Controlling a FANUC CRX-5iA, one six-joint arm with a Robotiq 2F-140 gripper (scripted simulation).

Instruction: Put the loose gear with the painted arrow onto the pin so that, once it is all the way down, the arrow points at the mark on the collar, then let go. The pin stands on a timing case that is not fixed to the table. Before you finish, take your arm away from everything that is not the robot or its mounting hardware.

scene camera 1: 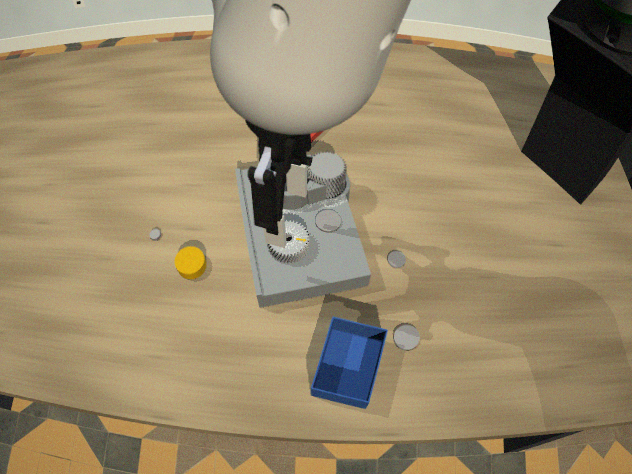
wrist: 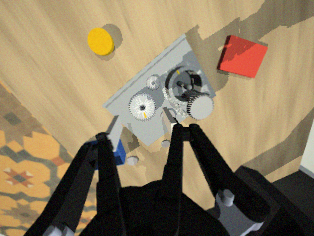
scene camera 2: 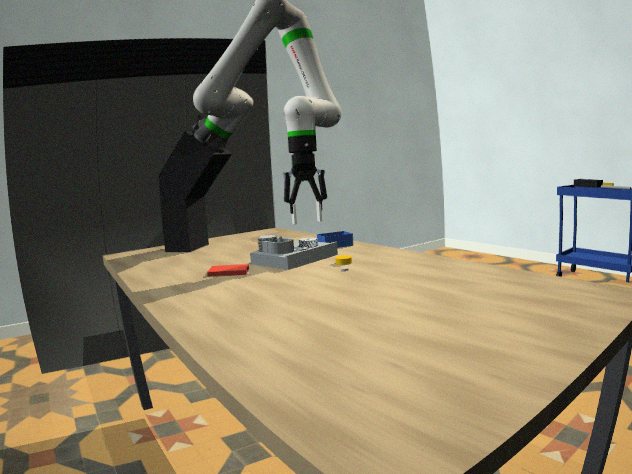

Path:
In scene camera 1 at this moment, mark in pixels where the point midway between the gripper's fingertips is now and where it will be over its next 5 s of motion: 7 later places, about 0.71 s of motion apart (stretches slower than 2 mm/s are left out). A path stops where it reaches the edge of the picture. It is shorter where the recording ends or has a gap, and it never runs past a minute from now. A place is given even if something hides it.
My gripper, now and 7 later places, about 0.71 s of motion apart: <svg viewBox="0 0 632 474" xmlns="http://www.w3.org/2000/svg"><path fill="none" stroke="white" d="M287 217L287 225L287 231L288 234L288 241L288 244L288 243L288 231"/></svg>

